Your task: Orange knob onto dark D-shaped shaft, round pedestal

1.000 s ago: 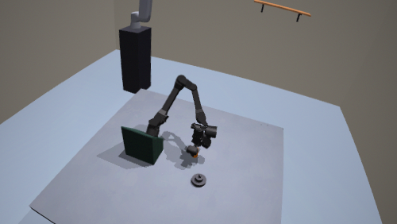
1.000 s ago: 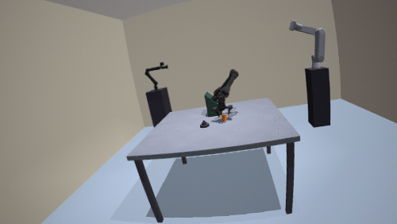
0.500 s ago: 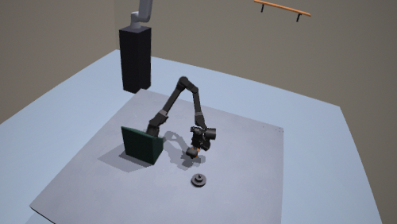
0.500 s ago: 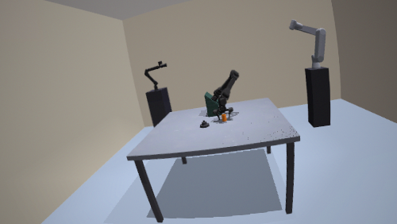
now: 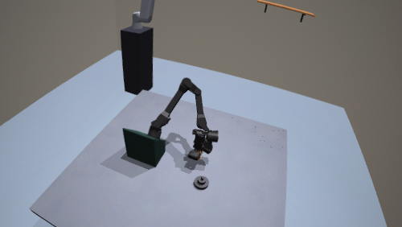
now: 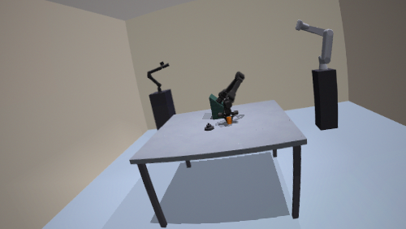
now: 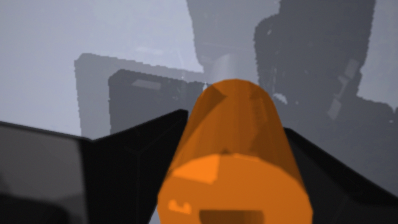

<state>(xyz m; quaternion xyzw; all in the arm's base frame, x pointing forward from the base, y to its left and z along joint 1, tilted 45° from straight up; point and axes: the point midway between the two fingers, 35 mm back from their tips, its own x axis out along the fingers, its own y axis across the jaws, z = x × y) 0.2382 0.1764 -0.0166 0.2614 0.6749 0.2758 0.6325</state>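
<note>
My gripper tip is now 170 mm to the left of the pedestal, 100 mm short of it and 20 mm below it. From my gripper tip the other things lie so: orange knob 20 mm above.
</note>
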